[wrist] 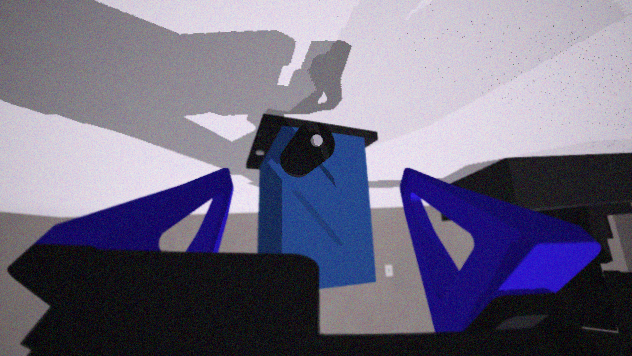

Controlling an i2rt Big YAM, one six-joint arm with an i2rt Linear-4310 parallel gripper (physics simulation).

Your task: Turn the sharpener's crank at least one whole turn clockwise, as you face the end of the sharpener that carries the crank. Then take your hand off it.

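The sharpener has a blue box-shaped body and stands mid-view on a black base plate. The view is upside down, with the base plate at the top. The black crank is on the end that faces the camera, near the base plate. Its short arm slants, and a round light-grey spot, like the handle's end, shows at its upper right. My gripper is open with nothing between the fingers. Its blue fingertips stand left and right of the sharpener's body in the picture, apart from it. How deep they reach is hard to tell.
A pale table surface fills the top, with grey shadows of the arm and gripper on it. A large black block-like part is at the right, behind the right finger. A beige wall with a small white outlet plate is behind.
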